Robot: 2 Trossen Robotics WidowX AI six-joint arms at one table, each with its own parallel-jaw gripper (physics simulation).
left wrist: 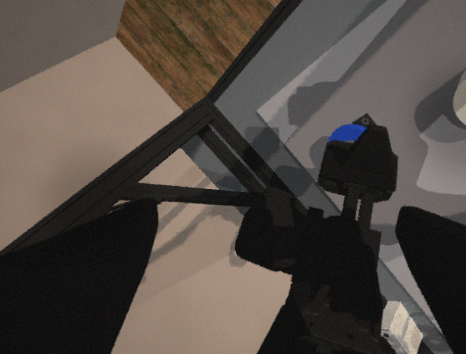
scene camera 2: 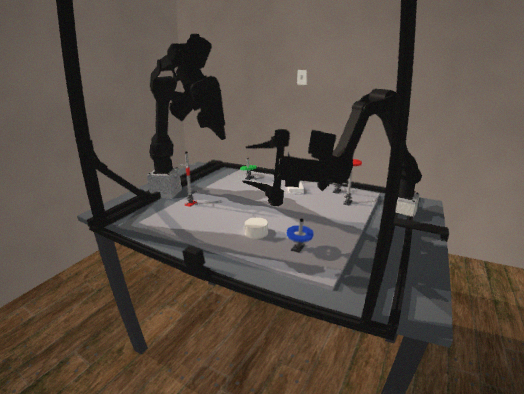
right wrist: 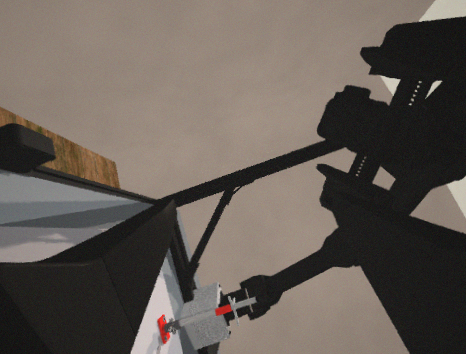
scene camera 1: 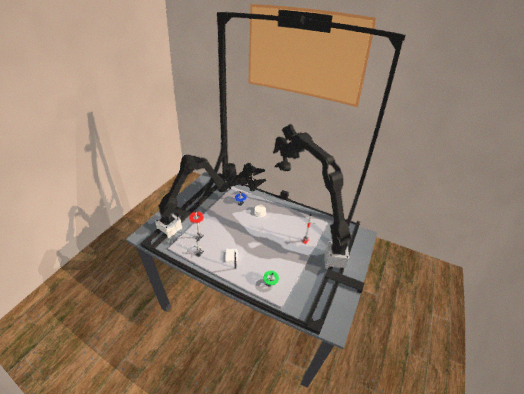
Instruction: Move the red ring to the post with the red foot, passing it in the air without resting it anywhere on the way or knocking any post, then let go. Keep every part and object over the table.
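Frame: origin at the left arm's base, x back, y right, z up, level; centimetres.
Seen in the pictures: left gripper, fingertip midpoint: (left wrist: pixel 277 215) (scene camera 2: pixel 223 132) (right wrist: pixel 343 113) (scene camera 1: pixel 274 160); right gripper, fingertip midpoint: (left wrist: pixel 371 179) (scene camera 2: pixel 244 164) (right wrist: pixel 253 203) (scene camera 1: pixel 265 175); left arm's base at its link origin: (scene camera 2: pixel 163 171) (scene camera 1: pixel 338 249); right arm's base at its link origin: (scene camera 2: pixel 404 195) (scene camera 1: pixel 167 219).
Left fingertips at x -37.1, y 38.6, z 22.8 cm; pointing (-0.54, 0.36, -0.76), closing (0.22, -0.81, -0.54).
Observation:
Pixels of each thing's top centre, then the offset from my left fingertips to it. "pt": a spot on its surface instead.
- red ring at its top centre: (scene camera 2: pixel 351 161) (scene camera 1: pixel 196 216) dx -34.8, dy -34.7, dz -15.7 cm
- tall grey post at a spot on its surface: (scene camera 2: pixel 349 186) pt dx -34.8, dy -34.1, dz -24.9 cm
- post with the red foot, surface spot: (right wrist: pixel 200 316) (scene camera 1: pixel 306 229) pt dx +21.2, dy -26.9, dz -23.3 cm
- blue ring at its top centre: (left wrist: pixel 353 153) (scene camera 2: pixel 300 231) (scene camera 1: pixel 240 196) dx -18.2, dy -2.6, dz -26.0 cm
- green ring at its top centre: (scene camera 2: pixel 248 165) (scene camera 1: pixel 271 276) dx +5.7, dy -57.0, dz -25.8 cm
- white cylinder at its top centre: (scene camera 2: pixel 256 222) (scene camera 1: pixel 260 208) dx -5.4, dy -9.5, dz -27.8 cm
- white block at its top centre: (scene camera 2: pixel 295 185) (scene camera 1: pixel 231 254) dx -15.2, dy -44.4, dz -29.3 cm
The red ring (scene camera 1: pixel 196 221) (scene camera 2: pixel 357 162) sits high on a tall grey post (scene camera 2: pixel 349 186) with a dark foot, near the right arm's base. The post with the red foot (scene camera 1: pixel 307 231) (scene camera 2: pixel 189 175) (right wrist: pixel 200 316) stands upright near the left arm's base, with a red band partway up and no ring on it. My left gripper (scene camera 1: pixel 278 156) (scene camera 2: pixel 202 125) is open and empty, high above the table. My right gripper (scene camera 1: pixel 264 176) (scene camera 2: pixel 245 164) (right wrist: pixel 253 203) is open and empty, held roughly level above the table, away from the red ring.
A blue ring (scene camera 1: pixel 236 198) (scene camera 2: pixel 300 240) (left wrist: pixel 347 134) and a green ring (scene camera 1: pixel 276 279) (scene camera 2: pixel 244 168) are on short posts. A white cylinder (scene camera 1: pixel 260 211) (scene camera 2: pixel 256 228) and a white block (scene camera 1: pixel 230 256) (scene camera 2: pixel 296 189) stand on the mat. A black frame (scene camera 1: pixel 223 90) rises around the table.

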